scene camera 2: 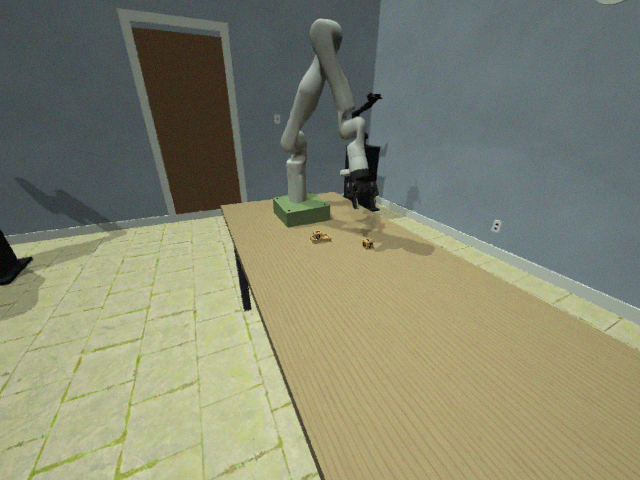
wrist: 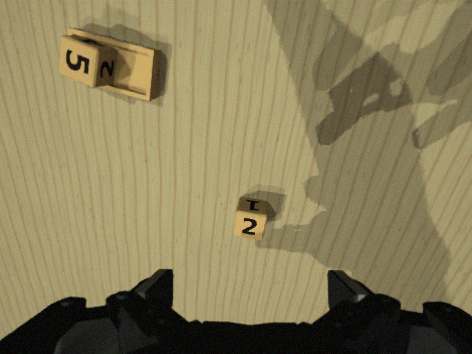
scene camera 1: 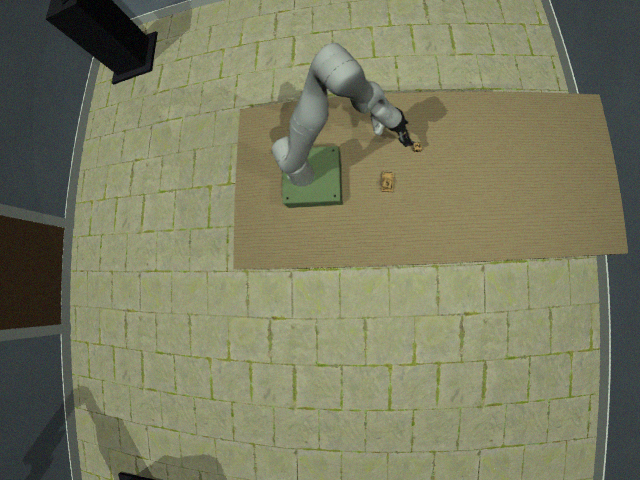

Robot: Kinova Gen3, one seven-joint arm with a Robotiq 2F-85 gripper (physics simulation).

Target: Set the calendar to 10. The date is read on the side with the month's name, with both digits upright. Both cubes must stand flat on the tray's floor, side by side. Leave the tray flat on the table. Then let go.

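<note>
The tray (scene camera 1: 387, 190) (scene camera 2: 326, 239) (wrist: 154, 75) lies flat on the table. One cube (scene camera 1: 387, 182) (scene camera 2: 316, 235) (wrist: 78, 61) stands in one end of it, with 5 on top and 2 on the side toward the tray's empty half. The month's name cannot be read. The other cube (scene camera 1: 417, 147) (scene camera 2: 367, 243) (wrist: 250, 225) stands loose on the table, away from the tray, with 2 on top and 1 on a side that faces the top of the wrist view. My gripper (scene camera 1: 408, 143) (scene camera 2: 365, 207) (wrist: 249, 287) is open and empty, above the table near the loose cube, not touching it.
The arm's green base block (scene camera 1: 325, 175) (scene camera 2: 305, 211) stands on the table (scene camera 1: 491, 206) (scene camera 2: 387, 335), beyond the tray from the loose cube. The arm's shadow falls beside the loose cube. A black pedestal (scene camera 1: 108, 36) stands on the floor away from the table.
</note>
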